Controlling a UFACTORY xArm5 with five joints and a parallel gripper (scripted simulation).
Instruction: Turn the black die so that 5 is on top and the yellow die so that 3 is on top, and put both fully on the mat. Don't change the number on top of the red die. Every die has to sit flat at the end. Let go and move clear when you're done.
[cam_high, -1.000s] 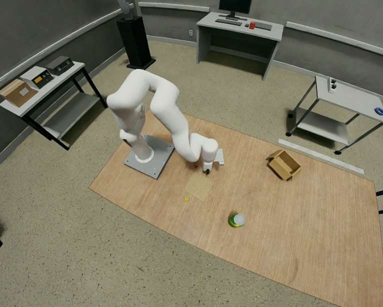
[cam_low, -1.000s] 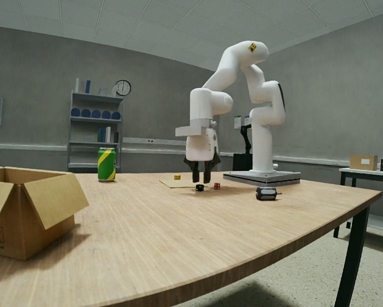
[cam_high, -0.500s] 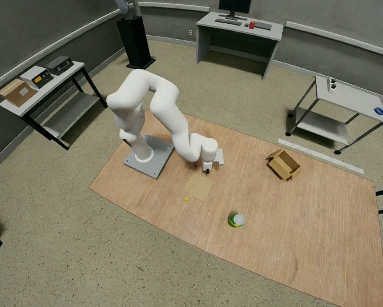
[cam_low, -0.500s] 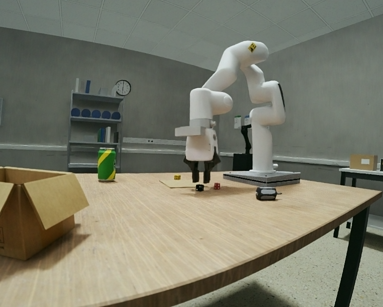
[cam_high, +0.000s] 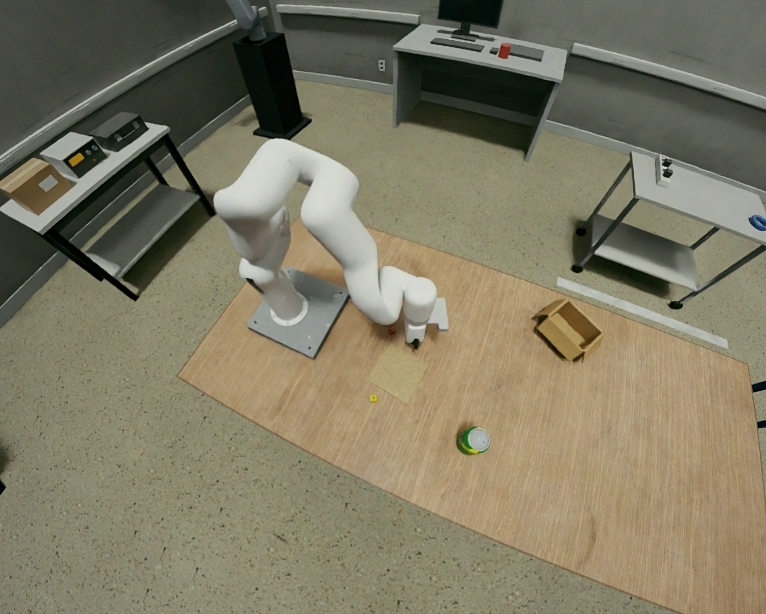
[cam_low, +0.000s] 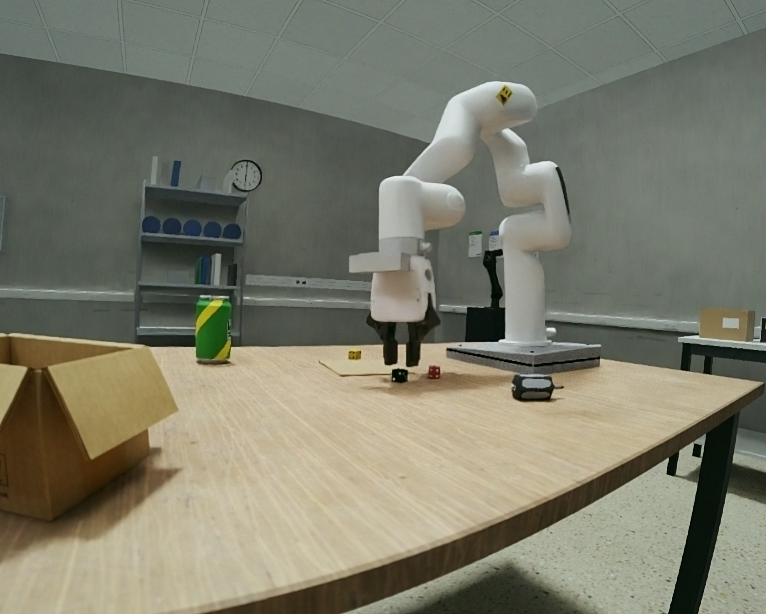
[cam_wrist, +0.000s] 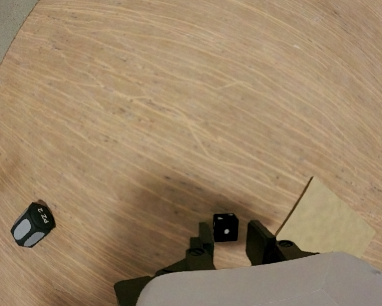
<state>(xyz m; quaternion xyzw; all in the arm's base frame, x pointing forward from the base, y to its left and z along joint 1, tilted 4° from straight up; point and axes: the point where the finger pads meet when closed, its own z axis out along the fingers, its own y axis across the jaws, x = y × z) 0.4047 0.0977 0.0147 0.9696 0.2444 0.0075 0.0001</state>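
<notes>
Now: the black die 4 cm below my hand. From my hand the other things lie so: small black device (12 cm behind, 18 cm to the left, 3 cm below); tan mat (1 cm ahead, 12 cm to the right, 4 cm below); red die (7 cm behind, 4 cm below).
</notes>
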